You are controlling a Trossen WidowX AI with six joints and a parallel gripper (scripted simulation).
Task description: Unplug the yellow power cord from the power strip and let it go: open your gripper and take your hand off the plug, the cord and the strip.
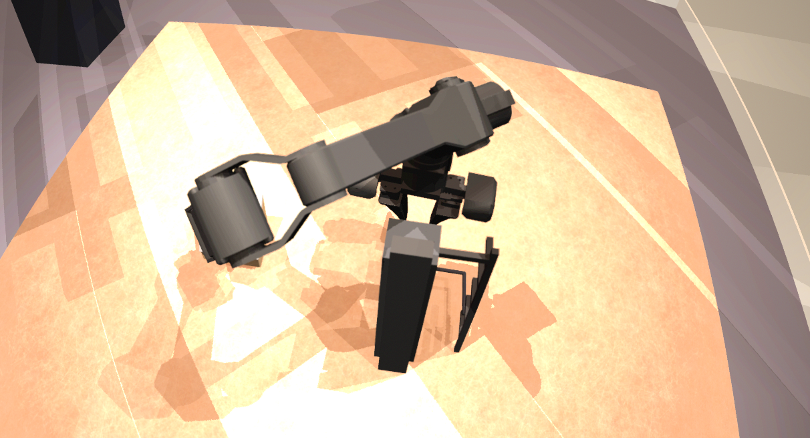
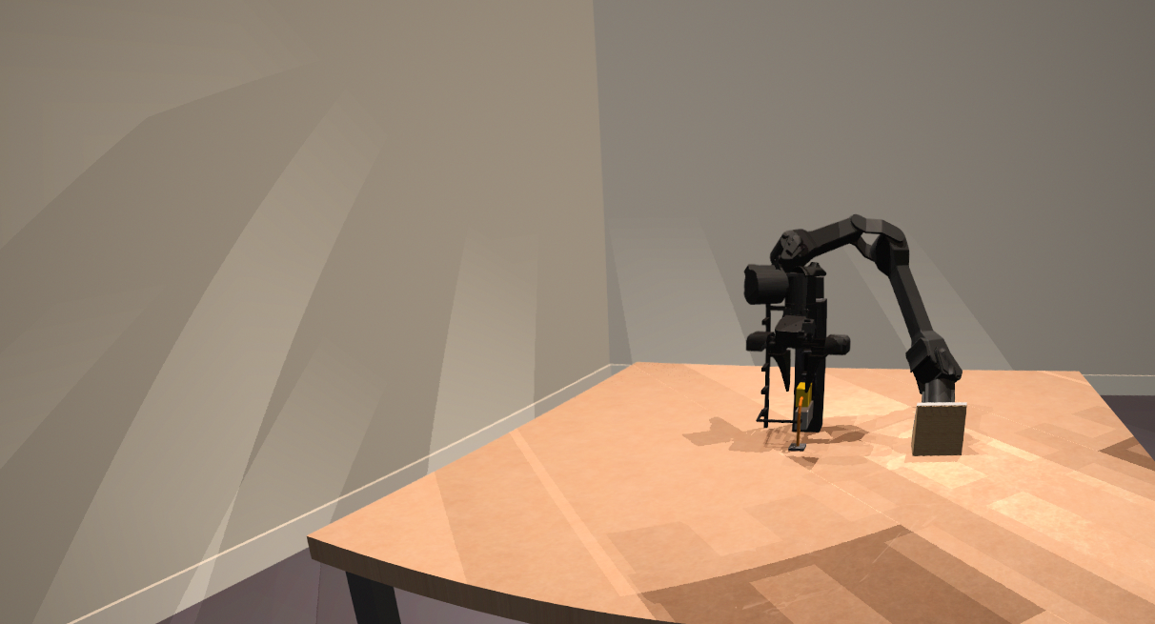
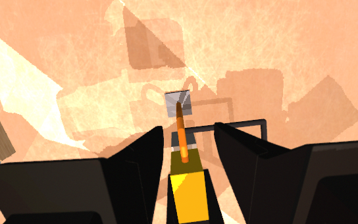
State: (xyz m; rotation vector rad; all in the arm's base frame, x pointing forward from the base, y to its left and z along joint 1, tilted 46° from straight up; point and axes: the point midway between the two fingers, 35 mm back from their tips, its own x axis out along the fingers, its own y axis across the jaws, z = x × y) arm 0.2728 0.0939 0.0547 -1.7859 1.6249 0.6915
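The yellow plug is 80 mm to the right of my gripper tip and 10 mm below it. Also, from my gripper tip: dark tower 170 mm to the right, 40 mm above; pad 10 mm to the right, 110 mm below.
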